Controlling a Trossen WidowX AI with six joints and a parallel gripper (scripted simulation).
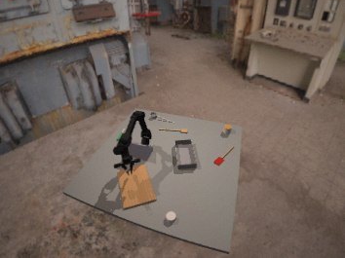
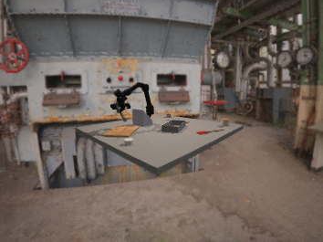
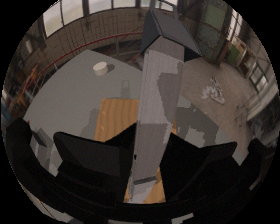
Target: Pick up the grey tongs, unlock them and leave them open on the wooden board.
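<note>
Right now the grey tongs is 20 mm behind my gripper tip, 40 mm to the left of it and 10 mm above it. The rest, counted from my gripper tip: white puck 330 mm ahead, 160 mm to the right, 160 mm below; then grey roasting tin 310 mm ahead, 440 mm to the left, 150 mm below; then wooden board 40 mm to the left, 170 mm below.
</note>
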